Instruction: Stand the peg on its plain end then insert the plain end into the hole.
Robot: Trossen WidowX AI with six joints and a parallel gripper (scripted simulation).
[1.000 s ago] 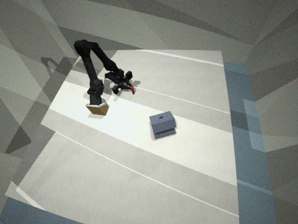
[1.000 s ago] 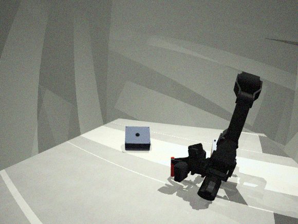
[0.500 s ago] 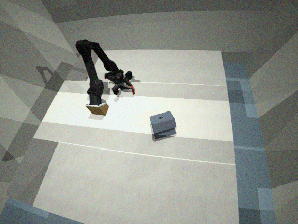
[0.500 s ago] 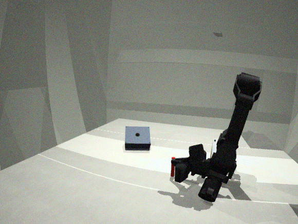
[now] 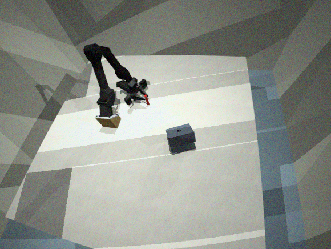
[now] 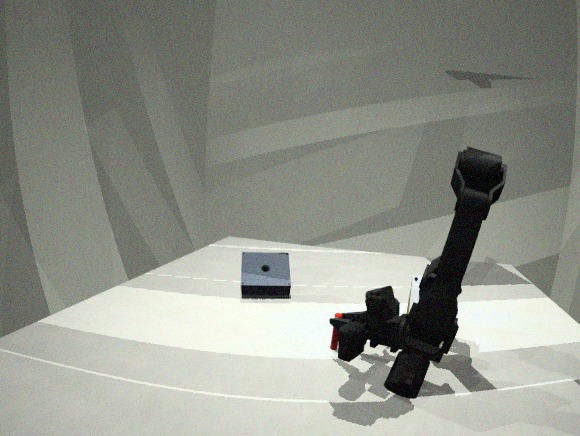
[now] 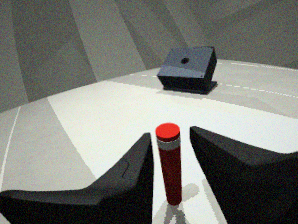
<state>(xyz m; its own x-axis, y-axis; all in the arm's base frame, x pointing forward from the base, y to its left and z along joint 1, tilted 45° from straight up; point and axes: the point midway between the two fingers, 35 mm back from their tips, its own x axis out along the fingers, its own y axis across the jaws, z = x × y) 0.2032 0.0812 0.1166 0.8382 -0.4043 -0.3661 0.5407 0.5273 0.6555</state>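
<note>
My gripper tip is 10 mm to the right of the red peg, 10 mm past it and 10 mm above it. From my gripper tip the other things lie so: sloped panel 250 mm to the right, 200 mm ahead, 10 mm below.
</note>
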